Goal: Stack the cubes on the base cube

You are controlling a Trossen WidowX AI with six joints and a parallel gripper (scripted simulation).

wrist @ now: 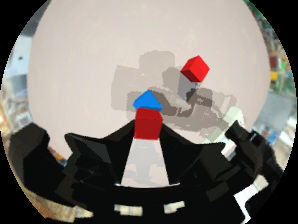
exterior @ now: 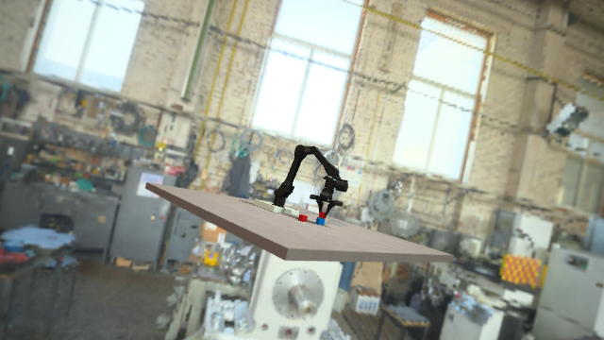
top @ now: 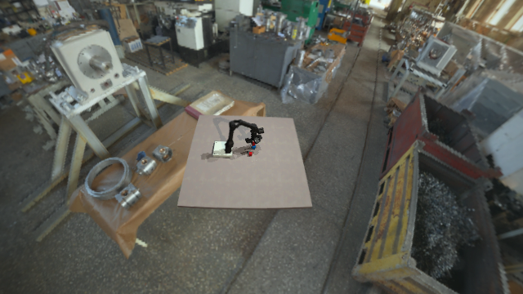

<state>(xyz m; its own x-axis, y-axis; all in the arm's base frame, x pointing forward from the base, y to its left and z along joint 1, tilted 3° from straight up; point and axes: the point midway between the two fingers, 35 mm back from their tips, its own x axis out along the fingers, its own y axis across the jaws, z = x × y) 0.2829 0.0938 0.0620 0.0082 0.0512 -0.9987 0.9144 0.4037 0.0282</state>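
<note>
Now: the blue base cube 1 cm ahead of my gripper tip, 2 cm to the right of it and 4 cm below it.
</note>
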